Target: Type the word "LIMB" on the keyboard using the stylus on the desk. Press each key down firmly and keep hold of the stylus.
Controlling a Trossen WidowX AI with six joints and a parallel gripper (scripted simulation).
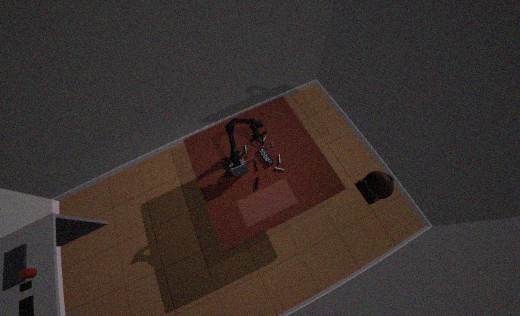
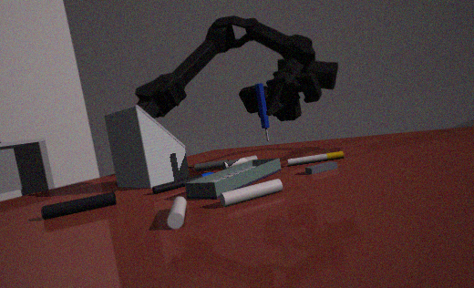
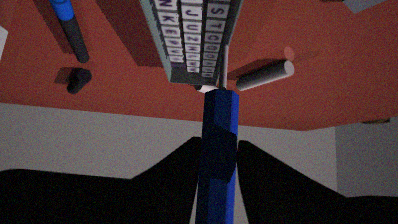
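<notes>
Now: gripper tip 110 mm short of the small grey block and 120 mm above it. Round my gripper tip: yellow-tipped pen (60 mm ahead, 100 mm to the left, 110 mm below); then blue stylus (10 mm below); then L key (20 mm behind, 130 mm to the right, 110 mm below).
</notes>
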